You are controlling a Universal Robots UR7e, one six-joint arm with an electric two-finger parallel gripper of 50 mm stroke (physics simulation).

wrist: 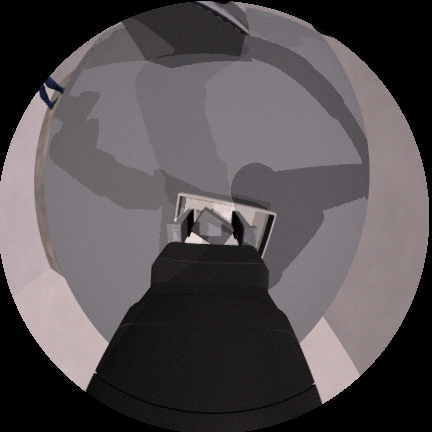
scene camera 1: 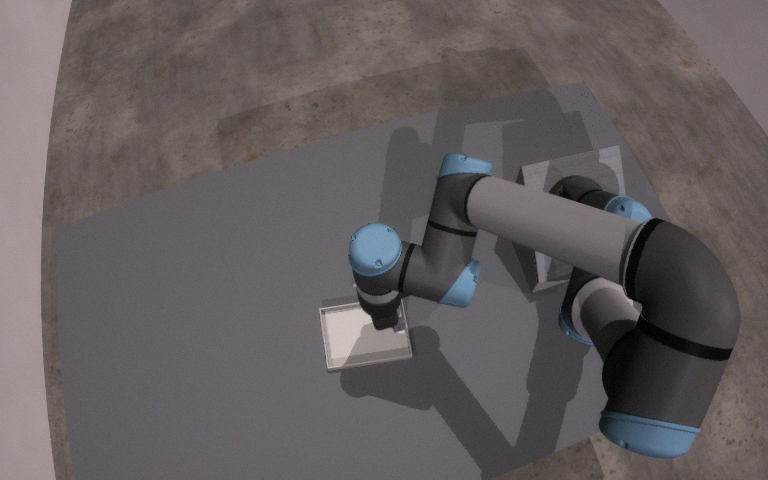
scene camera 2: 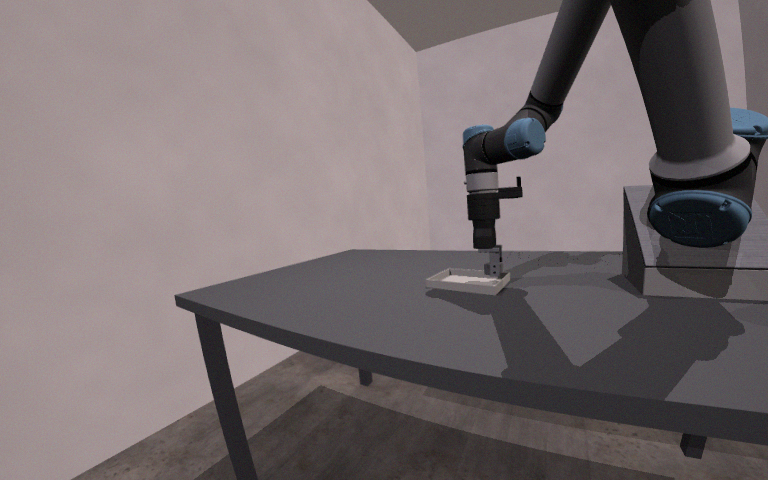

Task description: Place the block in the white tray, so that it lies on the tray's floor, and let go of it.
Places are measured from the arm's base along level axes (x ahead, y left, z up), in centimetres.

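Where they show: gripper, between the fingertips: [wrist: 212,218] [scene camera 1: 394,317] [scene camera 2: 496,273].
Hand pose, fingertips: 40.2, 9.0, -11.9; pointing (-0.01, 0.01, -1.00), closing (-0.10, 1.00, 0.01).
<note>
Things, the pixels of their top centre, and the offset from my fingertips, as dx, dy, dz. Level surfaces: height alone.
- white tray, centre of its top: [wrist: 215,262] [scene camera 1: 364,332] [scene camera 2: 469,276] +6.4, +1.4, -0.7
- grey block, centre of its top: [wrist: 211,230] [scene camera 2: 493,263] +0.7, +0.0, +2.5
- table, height of its surface: dz -2.8
The white tray [scene camera 1: 323,339] [scene camera 2: 464,287] [wrist: 269,234] lies on the grey table. My gripper [scene camera 1: 398,324] [scene camera 2: 493,268] [wrist: 212,218] points down, with its fingertips low inside the tray's outline, near the end towards the robot's base. It is shut on a grey block [wrist: 212,228], which shows between the two fingers in the wrist view, turned with a corner pointing away from the gripper body. Pale tray floor shows around the block. In scene camera 1 the block is largely hidden by the gripper. Whether its underside touches the tray's floor cannot be told.
The tray's low walls stand around the fingers, with the nearest wall close by on the base side. The robot's pedestal [scene camera 1: 526,226] [scene camera 2: 702,283] stands on the table [scene camera 1: 198,283] [scene camera 2: 317,305]. A person's blue-clad legs [wrist: 48,92] show beyond the table edge in the wrist view.
</note>
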